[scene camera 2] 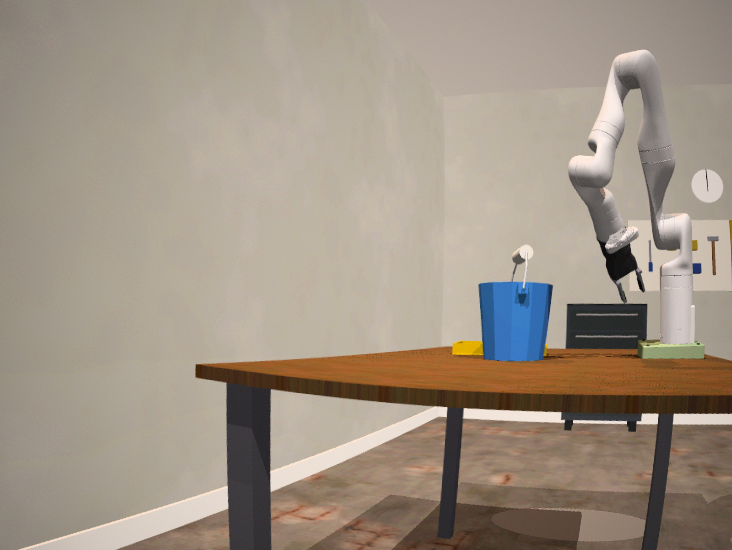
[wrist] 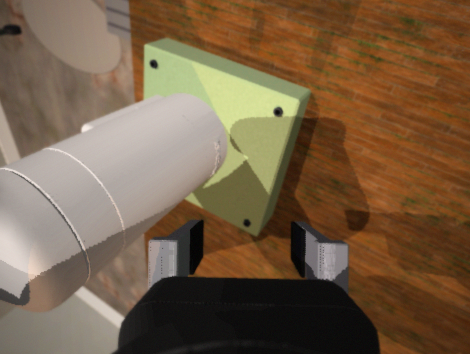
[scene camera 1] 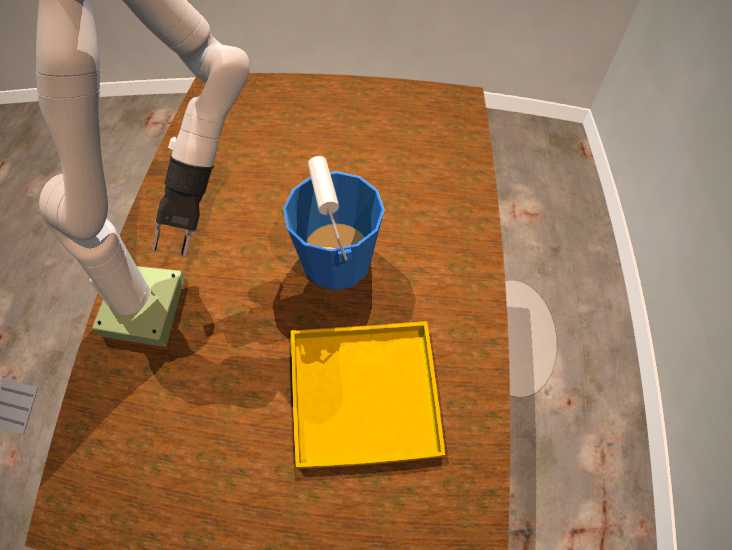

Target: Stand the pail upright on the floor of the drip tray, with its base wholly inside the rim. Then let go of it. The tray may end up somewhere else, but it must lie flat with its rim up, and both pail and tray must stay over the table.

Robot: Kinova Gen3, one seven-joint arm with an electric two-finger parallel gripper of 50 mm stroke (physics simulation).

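Where they show: gripper, between the fingertips: (scene camera 2: 633, 295) (wrist: 246, 239) (scene camera 1: 168, 251); arm's base, origin of its link: (scene camera 2: 676, 342) (wrist: 189, 136) (scene camera 1: 129, 296).
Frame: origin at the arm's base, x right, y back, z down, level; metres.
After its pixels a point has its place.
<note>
A blue pail (scene camera 1: 338, 266) {x -0.079, y -0.442, z -0.071 m} (scene camera 2: 513, 322) {x -0.240, y -0.413, z -0.048 m} stands upright on the table. Its handle, with a white grip (scene camera 1: 323, 184) {x -0.140, y -0.413, z -0.225 m} (scene camera 2: 523, 254) {x -0.206, y -0.398, z -0.203 m}, is raised above the rim. A yellow drip tray (scene camera 1: 439, 408) {x 0.147, y -0.647, z 0.008 m} (scene camera 2: 467, 348) {x -0.016, y -0.577, z 0.021 m} lies flat with its rim up, beside the pail and apart from it, lower in the scene camera 1 view; the pail partly hides it in the scene camera 2 view. My gripper (scene camera 1: 170, 243) {x -0.049, y -0.126, z -0.119 m} (scene camera 2: 633, 295) {x -0.049, y -0.126, z -0.119 m} (wrist: 246, 239) {x -0.049, y -0.126, z -0.119 m} is open and empty. It hangs above the table between the arm's base and the pail, well to the side of the pail. Pail and tray do not show in the wrist view.
The arm's green base plate (scene camera 1: 162, 322) {x 0.048, y -0.098, z -0.001 m} (scene camera 2: 671, 351) {x -0.077, y -0.023, z 0.020 m} (wrist: 260, 170) {x 0.000, y -0.084, z 0.002 m} sits near the table's left edge in the scene camera 1 view, close to my fingers. The wooden table (scene camera 1: 384, 502) {x 0.323, y -0.568, z 0.038 m} (scene camera 2: 355, 378) {x -0.766, y -0.533, z 0.038 m} (wrist: 400, 150) {x -0.057, y -0.188, z 0.038 m} has its right edge a short way from the tray.
</note>
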